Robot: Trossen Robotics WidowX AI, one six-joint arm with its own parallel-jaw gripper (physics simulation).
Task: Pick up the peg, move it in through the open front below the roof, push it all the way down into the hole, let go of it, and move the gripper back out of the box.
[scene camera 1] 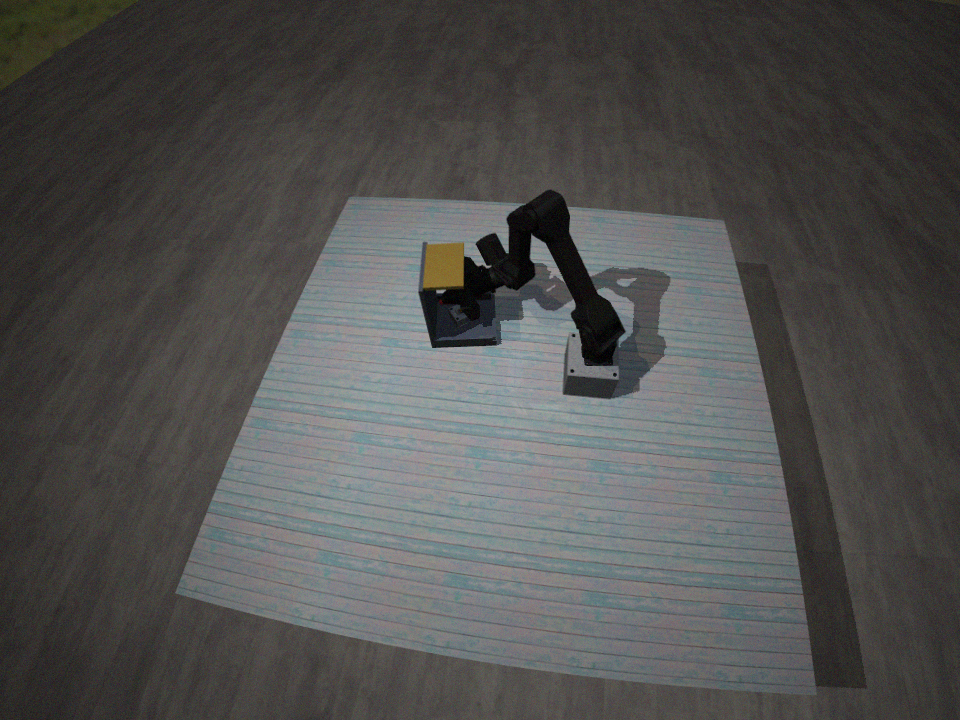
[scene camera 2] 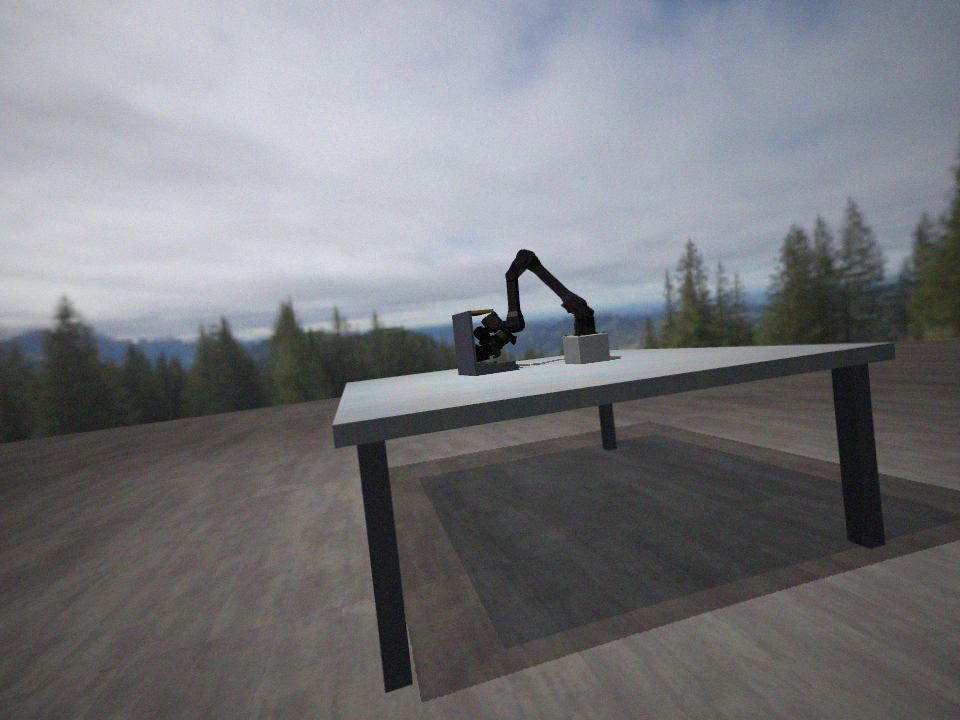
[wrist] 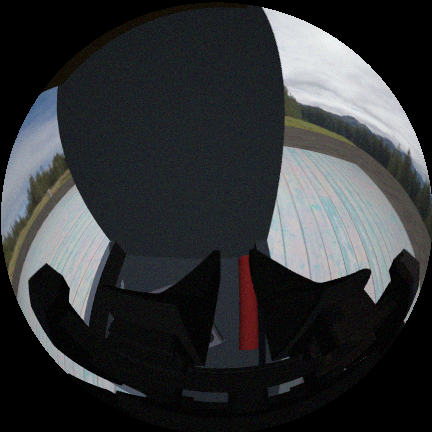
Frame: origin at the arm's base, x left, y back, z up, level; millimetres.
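Where they show: gripper, fingertip midpoint: (scene camera 1: 442, 298) (wrist: 234, 255); arm's base, link origin: (scene camera 1: 597, 353) (scene camera 2: 586, 334).
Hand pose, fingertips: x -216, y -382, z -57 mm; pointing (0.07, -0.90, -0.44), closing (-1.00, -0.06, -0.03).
Observation:
Each offset is from my fingertips to the top centre of the thing. "*": to the spot under its first point. Level surfaces: height alone.
The dark box @[dx +50, dy +58, dz +182 mm] (scene camera 1: 469, 332) (scene camera 2: 465, 342) with a yellow roof @[* dx +54, dy +27, dz +182 mm] (scene camera 1: 443, 265) stands on the table, its open front towards the arm. My gripper (scene camera 1: 467, 296) (scene camera 2: 486, 343) (wrist: 234, 255) reaches in under the roof. It is open by a narrow gap. In the wrist view the red peg @[dx -11, dy +27, dz -20 mm] (wrist: 247, 301) stands upright on the box's grey floor in that gap, close to the right finger. Its lower end is hidden behind the gripper body. The box's dark back wall (wrist: 169, 128) fills the view ahead.
The arm's grey base block (scene camera 1: 590, 372) (scene camera 2: 586, 347) stands right of the box. The striped pale-blue table top @[dz -42 mm] (scene camera 1: 477, 500) (scene camera 2: 549, 389) stretches wide towards the front. The roof lies close above the gripper.

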